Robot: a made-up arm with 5 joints.
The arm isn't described. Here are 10 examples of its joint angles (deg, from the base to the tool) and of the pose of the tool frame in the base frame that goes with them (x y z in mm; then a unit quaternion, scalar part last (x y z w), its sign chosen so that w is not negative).
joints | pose
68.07 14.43 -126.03 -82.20 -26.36 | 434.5 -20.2 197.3 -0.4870 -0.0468 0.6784 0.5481
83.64 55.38 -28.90 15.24 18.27 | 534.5 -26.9 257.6 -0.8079 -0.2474 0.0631 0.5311
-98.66 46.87 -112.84 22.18 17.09 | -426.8 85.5 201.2 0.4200 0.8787 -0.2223 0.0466
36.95 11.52 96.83 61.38 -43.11 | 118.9 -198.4 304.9 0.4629 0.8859 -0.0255 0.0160
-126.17 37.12 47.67 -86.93 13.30 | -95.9 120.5 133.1 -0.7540 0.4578 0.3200 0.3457
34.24 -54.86 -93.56 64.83 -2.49 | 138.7 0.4 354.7 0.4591 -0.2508 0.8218 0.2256
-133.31 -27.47 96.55 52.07 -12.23 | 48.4 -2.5 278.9 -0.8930 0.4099 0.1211 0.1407
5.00 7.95 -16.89 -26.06 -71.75 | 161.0 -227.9 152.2 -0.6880 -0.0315 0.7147 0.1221
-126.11 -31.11 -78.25 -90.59 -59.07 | -90.7 -62.9 138.8 -0.0295 0.5300 -0.0721 0.8444
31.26 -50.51 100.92 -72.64 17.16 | 114.3 -229.3 189.1 0.0341 0.3968 -0.5714 0.7175
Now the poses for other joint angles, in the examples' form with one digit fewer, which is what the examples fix.
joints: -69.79 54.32 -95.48 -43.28 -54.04
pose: -204 -291 130 -0.267 0.209 -0.147 0.929
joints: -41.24 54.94 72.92 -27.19 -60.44
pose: -133 -196 77 0.839 0.246 -0.464 0.139
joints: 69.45 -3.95 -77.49 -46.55 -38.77
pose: 378 12 196 -0.781 -0.144 0.590 0.147
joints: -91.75 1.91 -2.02 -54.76 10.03
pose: -122 -153 202 -0.671 0.643 0.245 0.277
